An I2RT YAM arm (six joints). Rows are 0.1 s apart.
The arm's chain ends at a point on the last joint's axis. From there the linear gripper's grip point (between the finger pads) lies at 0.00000 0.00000 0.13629 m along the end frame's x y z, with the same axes.
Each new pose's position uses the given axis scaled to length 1; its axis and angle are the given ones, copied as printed.
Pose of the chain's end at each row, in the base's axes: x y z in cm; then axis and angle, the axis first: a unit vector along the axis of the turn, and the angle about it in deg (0 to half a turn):
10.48 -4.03 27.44 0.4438 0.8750 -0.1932 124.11
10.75 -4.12 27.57 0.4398 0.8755 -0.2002 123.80
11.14 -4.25 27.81 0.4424 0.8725 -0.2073 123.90
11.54 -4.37 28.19 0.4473 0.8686 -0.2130 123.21
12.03 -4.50 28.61 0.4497 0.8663 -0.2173 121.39
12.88 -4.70 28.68 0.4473 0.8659 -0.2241 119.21
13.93 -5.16 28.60 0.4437 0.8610 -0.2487 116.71
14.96 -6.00 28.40 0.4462 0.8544 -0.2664 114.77
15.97 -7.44 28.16 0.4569 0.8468 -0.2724 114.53
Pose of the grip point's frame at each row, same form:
18.53 -12.63 20.59 0.4438 0.8750 -0.1932 124.11
18.80 -12.82 20.84 0.4398 0.8755 -0.2002 123.80
19.06 -13.09 21.12 0.4424 0.8725 -0.2073 123.90
19.44 -13.37 21.68 0.4473 0.8686 -0.2130 123.21
20.08 -13.63 22.49 0.4497 0.8663 -0.2173 121.39
21.15 -13.96 23.05 0.4473 0.8659 -0.2241 119.21
22.23 -14.79 23.70 0.4437 0.8610 -0.2487 116.71
23.23 -15.92 24.06 0.4462 0.8544 -0.2664 114.77
24.07 -17.55 23.93 0.4569 0.8468 -0.2724 114.53

